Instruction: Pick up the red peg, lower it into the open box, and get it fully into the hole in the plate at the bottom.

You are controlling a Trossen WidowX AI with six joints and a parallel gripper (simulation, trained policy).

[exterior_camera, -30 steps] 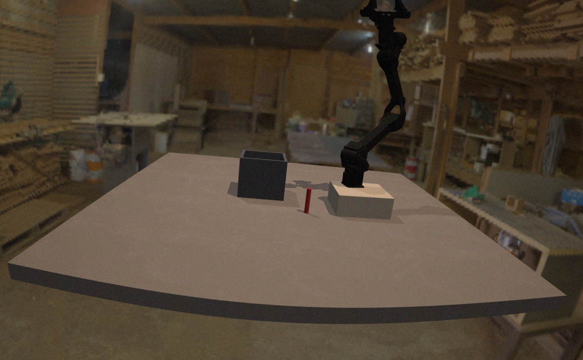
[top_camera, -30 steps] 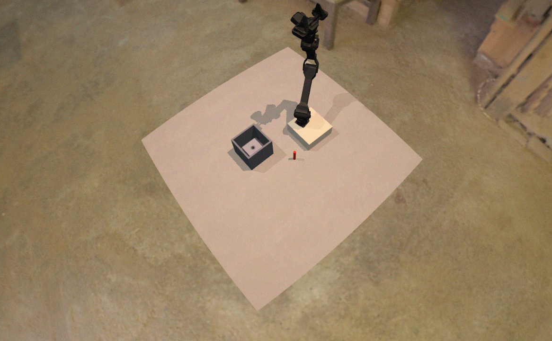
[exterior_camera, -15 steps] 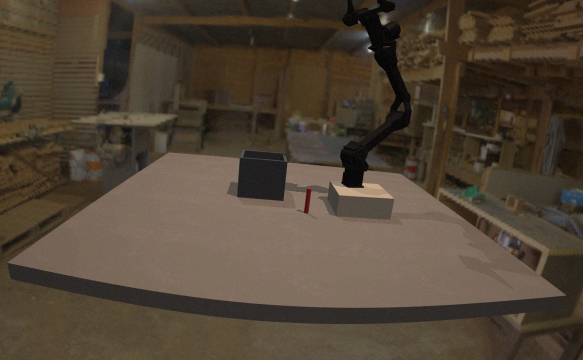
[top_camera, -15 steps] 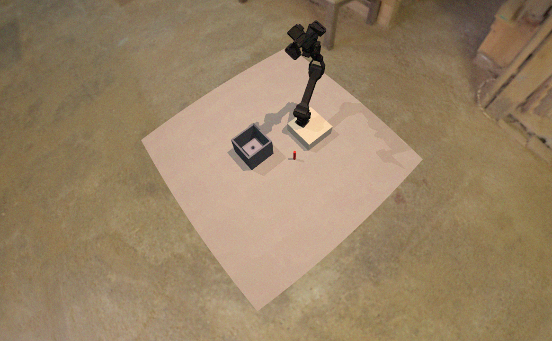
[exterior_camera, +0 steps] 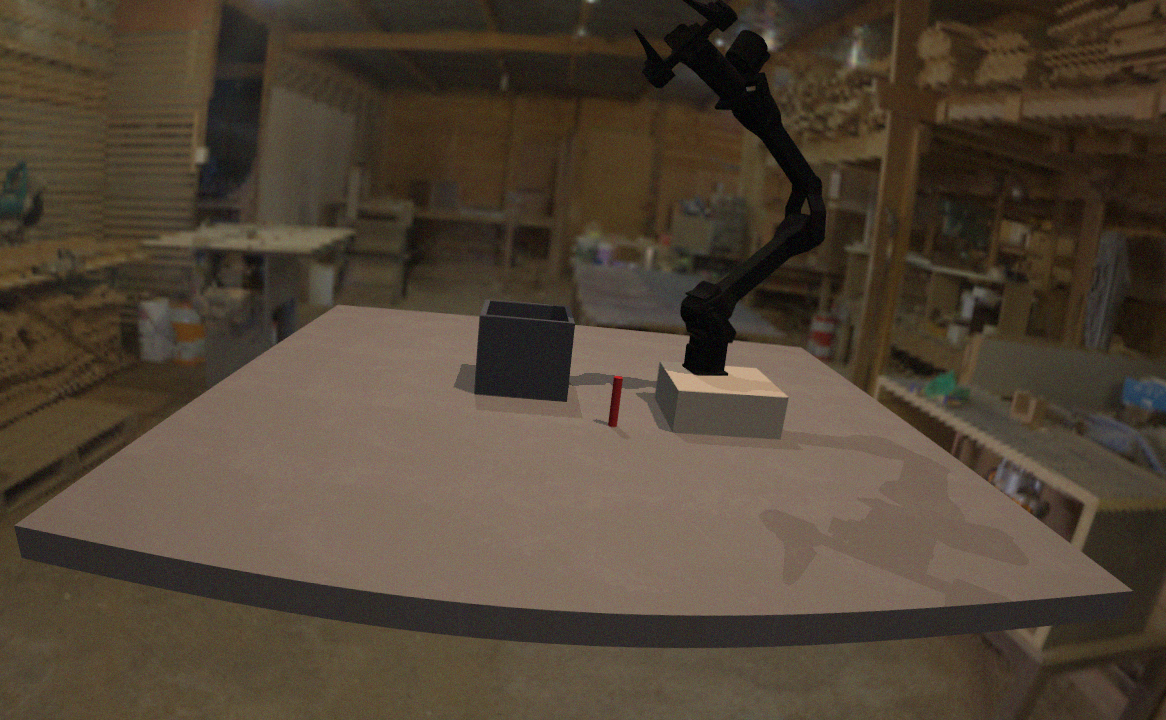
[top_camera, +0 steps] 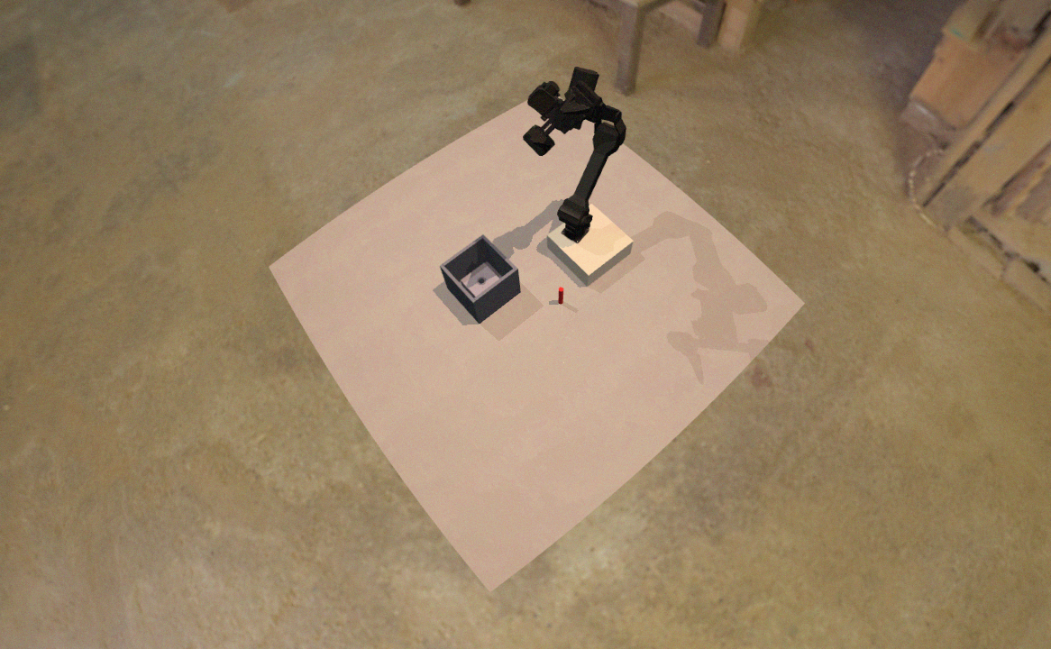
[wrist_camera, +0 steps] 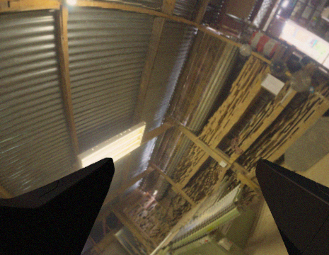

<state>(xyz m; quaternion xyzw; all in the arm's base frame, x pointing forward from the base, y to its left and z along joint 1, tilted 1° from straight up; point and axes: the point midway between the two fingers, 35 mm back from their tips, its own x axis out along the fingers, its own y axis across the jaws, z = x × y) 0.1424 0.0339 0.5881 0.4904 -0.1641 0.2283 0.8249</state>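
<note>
My gripper tip is now 63 cm above the red peg, 5 cm to the right of it and 1 cm short of it. From my gripper tip the other things lie so: plate: 63 cm below, 15 cm to the right, 12 cm ahead.
</note>
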